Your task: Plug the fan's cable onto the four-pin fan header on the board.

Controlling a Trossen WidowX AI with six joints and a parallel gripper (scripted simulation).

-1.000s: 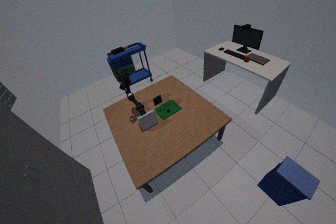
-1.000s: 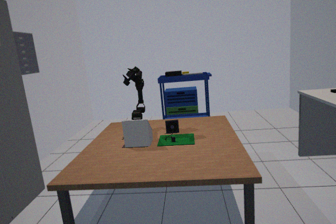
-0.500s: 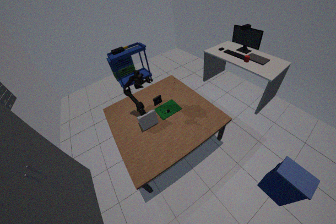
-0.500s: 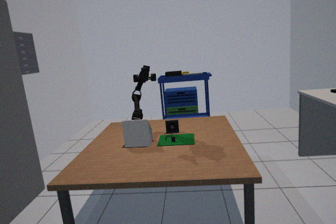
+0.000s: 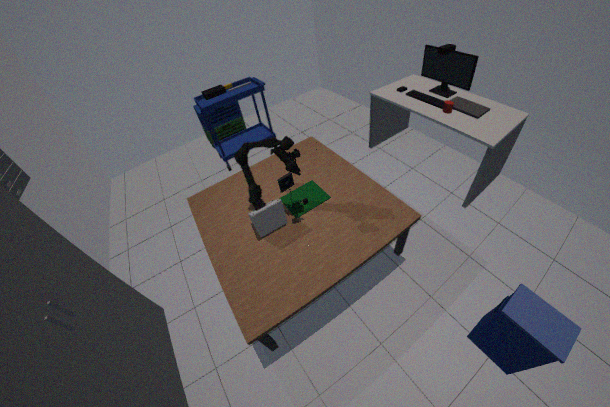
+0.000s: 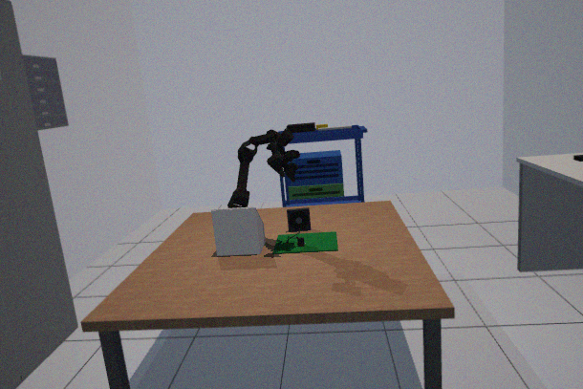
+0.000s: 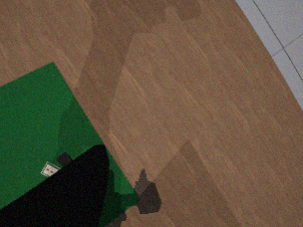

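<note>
The fan plug lies 3 cm ahead of my gripper tip, 5 cm to the left of it and 32 cm below it. The rest, counted from my gripper tip: green board: 5 cm ahead, 10 cm to the left, 36 cm below; then black fan: 3 cm ahead, 28 cm to the left, 29 cm below; then four-pin fan header: 3 cm ahead, 8 cm to the left, 35 cm below.
</note>
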